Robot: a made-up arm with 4 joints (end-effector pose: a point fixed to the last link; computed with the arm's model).
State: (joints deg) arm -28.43 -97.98 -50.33 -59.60
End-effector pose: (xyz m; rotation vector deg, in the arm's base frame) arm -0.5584 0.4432 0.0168 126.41 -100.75 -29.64
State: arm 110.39 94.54 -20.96 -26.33
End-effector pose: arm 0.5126 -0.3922 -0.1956 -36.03 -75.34 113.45
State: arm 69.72 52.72 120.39 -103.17
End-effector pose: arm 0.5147 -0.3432 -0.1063 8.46 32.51 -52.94
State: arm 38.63 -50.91 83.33 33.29
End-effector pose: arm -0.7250 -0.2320 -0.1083 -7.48 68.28 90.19
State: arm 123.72 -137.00 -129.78 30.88
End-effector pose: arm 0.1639 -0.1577 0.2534 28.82 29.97 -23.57
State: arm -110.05 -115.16 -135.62 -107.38
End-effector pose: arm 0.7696 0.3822 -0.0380 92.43 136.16 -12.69
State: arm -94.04 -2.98 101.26 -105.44
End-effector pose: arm -0.3270 0.1514 -0.4008 -113.64 7.48 109.99
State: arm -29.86 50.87 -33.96 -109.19
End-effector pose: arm -0.7600 0.0146 0.1167 52.19 -20.16 7.49
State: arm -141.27 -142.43 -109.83 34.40
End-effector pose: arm 0.1266 0.1271 0.3084 -17.23 57.87 76.48
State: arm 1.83 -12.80 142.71 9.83
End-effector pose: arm -0.4744 0.1682 -0.2045 -0.99 140.15 28.81
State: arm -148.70 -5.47 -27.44 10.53
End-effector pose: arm 0.4757 0.0749 -0.4889 -37.47 -3.48 -148.72
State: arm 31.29 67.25 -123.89 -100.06
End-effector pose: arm -0.2189 -0.9554 -0.0375 24.73 -9.31 154.93
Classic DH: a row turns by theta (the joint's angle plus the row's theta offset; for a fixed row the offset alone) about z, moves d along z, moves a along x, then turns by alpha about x. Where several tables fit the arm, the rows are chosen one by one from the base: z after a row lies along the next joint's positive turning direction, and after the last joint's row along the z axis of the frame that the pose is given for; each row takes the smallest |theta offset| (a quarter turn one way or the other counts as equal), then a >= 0, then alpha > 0; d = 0 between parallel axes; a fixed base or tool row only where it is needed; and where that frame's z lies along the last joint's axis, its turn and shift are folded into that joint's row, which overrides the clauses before.
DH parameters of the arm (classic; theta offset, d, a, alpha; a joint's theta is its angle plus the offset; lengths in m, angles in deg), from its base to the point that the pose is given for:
joint 1: -90 -0.0365 0.0806 90
joint 2: -90 0.4474 0.3459 90
joint 3: 0 -0.1622 0.0554 -90
joint 4: -90 0.0579 0.3862 90
tool (fixed): -90 0.0102 0 0

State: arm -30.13 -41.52 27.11 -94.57
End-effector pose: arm -0.4098 -0.0106 -0.1913 139.07 -4.79 -29.39
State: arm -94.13 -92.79 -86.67 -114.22
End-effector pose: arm 0.3744 0.7178 -0.3472 2.12 173.43 -37.50
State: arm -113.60 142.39 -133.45 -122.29
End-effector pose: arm 0.1212 0.6023 0.6457 59.40 49.07 5.72
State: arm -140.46 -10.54 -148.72 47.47
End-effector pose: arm 0.1994 0.1118 -0.1068 121.74 30.31 59.07
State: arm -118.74 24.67 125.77 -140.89
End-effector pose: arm -0.4633 0.5589 -0.2084 -38.39 36.11 85.97
